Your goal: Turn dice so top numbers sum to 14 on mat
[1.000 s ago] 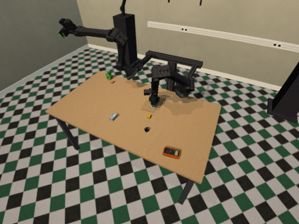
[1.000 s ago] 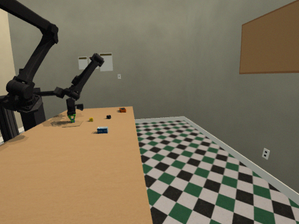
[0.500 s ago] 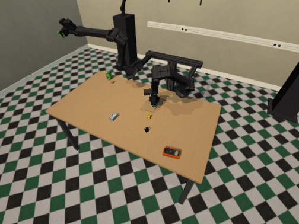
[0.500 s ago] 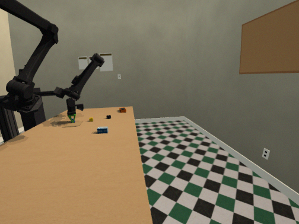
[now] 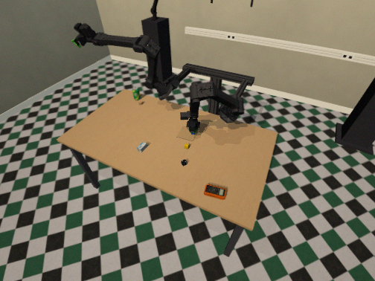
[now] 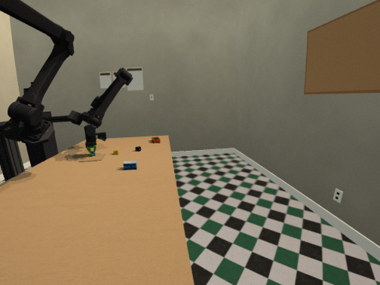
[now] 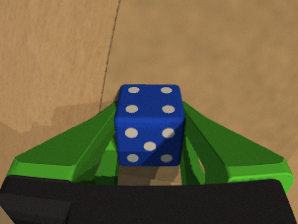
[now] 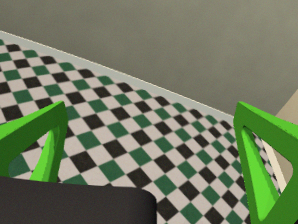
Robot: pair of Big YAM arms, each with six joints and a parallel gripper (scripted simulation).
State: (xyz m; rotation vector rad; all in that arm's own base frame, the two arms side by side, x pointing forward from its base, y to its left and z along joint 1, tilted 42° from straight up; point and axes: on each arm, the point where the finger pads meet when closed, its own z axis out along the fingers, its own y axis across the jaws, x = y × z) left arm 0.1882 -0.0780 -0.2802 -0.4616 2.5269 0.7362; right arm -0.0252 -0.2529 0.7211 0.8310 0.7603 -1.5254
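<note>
Right now my left hand is right at the blue die. The rest, counted from my left hand: black die 300 mm ahead, 100 mm to the left; tan mat 20 mm ahead, 40 mm to the right, 10 mm below; yellow die 160 mm ahead, 30 mm to the left.
</note>
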